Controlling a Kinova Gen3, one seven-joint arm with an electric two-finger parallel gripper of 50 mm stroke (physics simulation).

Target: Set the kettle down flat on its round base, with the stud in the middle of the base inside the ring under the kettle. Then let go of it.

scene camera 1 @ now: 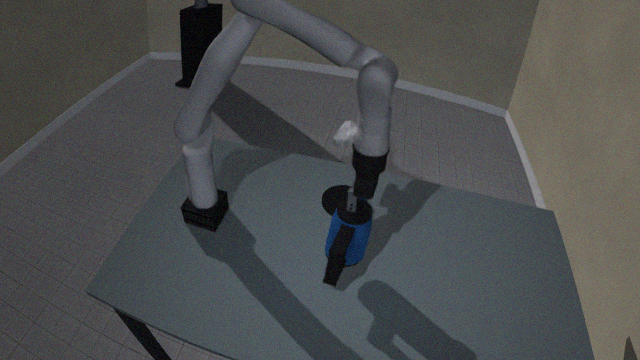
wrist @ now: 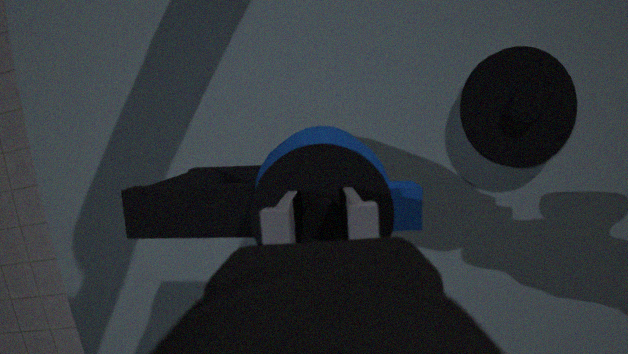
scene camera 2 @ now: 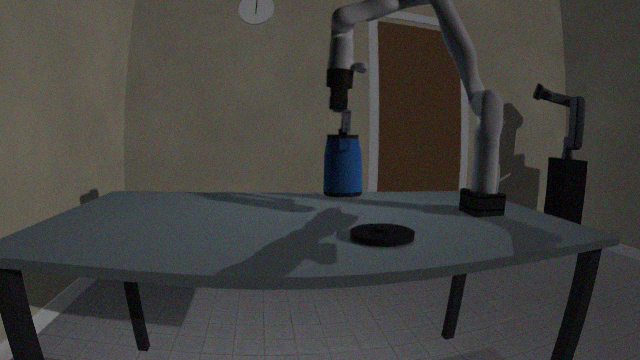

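Note:
The blue kettle (scene camera 1: 348,245) (scene camera 2: 343,167) (wrist: 322,135) hangs upright above the table, its black handle (scene camera 1: 340,247) (wrist: 195,210) and short blue spout (scene camera 2: 343,145) (wrist: 408,207) on opposite sides. My gripper (scene camera 1: 354,206) (scene camera 2: 345,130) (wrist: 321,208) points down and is shut on the knob on the kettle's black lid. The round black base (scene camera 1: 331,200) (scene camera 2: 382,240) (wrist: 480,100) lies flat on the table, apart from the kettle, at the right in the wrist view. Its stud (scene camera 2: 381,231) (wrist: 523,107) is faint in the middle. The ring under the kettle is hidden.
The grey table (scene camera 1: 450,250) (scene camera 2: 150,240) (wrist: 310,60) carries the arm's black mount (scene camera 1: 205,211) (scene camera 2: 482,203). Shadows of the arm fall across it. A black pedestal (scene camera 1: 200,42) (scene camera 2: 565,190) stands on the floor beyond the table; a second, dark arm (scene camera 2: 576,122) is on it.

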